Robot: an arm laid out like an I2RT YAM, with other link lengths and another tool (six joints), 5 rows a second.
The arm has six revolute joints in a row. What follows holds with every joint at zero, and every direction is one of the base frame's.
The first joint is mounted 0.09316 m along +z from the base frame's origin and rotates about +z.
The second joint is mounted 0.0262 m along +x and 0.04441 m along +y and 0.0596 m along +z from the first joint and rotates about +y.
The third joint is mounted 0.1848 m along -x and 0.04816 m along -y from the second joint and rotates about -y.
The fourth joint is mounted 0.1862 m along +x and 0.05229 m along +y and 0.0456 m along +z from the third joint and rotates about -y.
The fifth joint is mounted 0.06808 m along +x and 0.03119 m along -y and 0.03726 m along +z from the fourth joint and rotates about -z.
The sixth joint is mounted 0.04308 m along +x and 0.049 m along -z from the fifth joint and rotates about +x.
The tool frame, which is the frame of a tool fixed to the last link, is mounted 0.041 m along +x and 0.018 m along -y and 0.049 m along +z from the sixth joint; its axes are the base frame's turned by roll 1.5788, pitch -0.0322 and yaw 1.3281 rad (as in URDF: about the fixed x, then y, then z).
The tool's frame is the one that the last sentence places.
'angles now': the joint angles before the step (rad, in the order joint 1, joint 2, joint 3, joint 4, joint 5, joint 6). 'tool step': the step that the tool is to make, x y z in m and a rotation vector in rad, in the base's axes. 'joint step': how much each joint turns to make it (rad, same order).
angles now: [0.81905 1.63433 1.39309 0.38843 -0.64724 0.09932]
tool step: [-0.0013 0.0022 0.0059 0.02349 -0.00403 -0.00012]
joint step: [0.01076 0.01135 0.02298 0.01661 0.01283 0.01381]
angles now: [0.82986 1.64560 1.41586 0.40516 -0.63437 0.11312]
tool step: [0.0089 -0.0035 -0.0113 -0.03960 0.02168 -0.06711]
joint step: [-0.01521 -0.00655 -0.02686 -0.03642 0.04972 -0.02262]
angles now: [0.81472 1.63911 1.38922 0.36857 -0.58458 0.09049]
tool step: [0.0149 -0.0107 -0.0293 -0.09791 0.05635 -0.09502]
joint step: [-0.04050 -0.02495 -0.08359 -0.07025 0.05292 -0.03688]
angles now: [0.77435 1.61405 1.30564 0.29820 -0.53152 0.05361]
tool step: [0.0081 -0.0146 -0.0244 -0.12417 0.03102 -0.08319]
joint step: [-0.04136 -0.04615 -0.06685 -0.12344 0.04744 -0.07506]
